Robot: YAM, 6 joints.
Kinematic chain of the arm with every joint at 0, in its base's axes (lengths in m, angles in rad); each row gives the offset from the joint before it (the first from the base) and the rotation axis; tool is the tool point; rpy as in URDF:
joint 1: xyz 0 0 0.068 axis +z
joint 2: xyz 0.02 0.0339 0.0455 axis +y
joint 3: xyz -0.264 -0.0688 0 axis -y
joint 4: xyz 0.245 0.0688 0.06 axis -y
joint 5: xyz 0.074 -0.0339 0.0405 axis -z
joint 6: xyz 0.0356 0 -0.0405 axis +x
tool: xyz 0 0 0 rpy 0 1.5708 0
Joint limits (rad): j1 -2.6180..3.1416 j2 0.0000..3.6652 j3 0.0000..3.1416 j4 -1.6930..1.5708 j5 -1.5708..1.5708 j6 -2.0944..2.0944
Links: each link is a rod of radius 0.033 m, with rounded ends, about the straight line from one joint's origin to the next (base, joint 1, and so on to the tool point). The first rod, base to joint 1, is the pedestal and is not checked.
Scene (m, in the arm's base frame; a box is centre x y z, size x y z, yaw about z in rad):
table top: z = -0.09
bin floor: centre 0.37 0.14 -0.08 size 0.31 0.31 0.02 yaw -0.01
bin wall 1: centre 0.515 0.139 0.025 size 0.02 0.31 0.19 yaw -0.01
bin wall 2: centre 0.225 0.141 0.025 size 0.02 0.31 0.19 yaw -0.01
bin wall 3: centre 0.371 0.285 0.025 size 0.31 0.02 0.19 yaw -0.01
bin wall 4: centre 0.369 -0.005 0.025 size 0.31 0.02 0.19 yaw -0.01
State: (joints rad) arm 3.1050 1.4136 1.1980 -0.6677 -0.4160 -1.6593
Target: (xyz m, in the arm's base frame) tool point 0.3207 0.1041 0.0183
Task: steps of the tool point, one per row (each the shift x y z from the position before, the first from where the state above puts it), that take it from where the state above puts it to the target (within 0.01 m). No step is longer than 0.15 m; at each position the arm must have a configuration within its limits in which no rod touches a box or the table.
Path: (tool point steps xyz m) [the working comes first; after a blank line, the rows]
Joints at the target: 0.3022 2.2341 1.1162 -0.5130 -0.1110 -1.6593
Straight joint move there: touches bin wall 2, bin wall 3.

1: 0.0064 0.0853 -0.0075
2: 0.0308 0.0811 -0.0076
3: 0.0532 0.0701 -0.0076
4: 0.0718 0.0528 -0.0078
5: 0.0850 0.0307 -0.0078
6: 0.0911 0.0055 -0.0080
7: 0.0900 -0.0207 -0.0080
8: 0.0813 -0.0458 -0.0080
9: 0.0656 -0.0674 -0.0081
10: 0.0443 -0.0840 -0.0082
11: 0.0149 0.0046 -0.1009
12: -0.0149 -0.0046 -0.1003

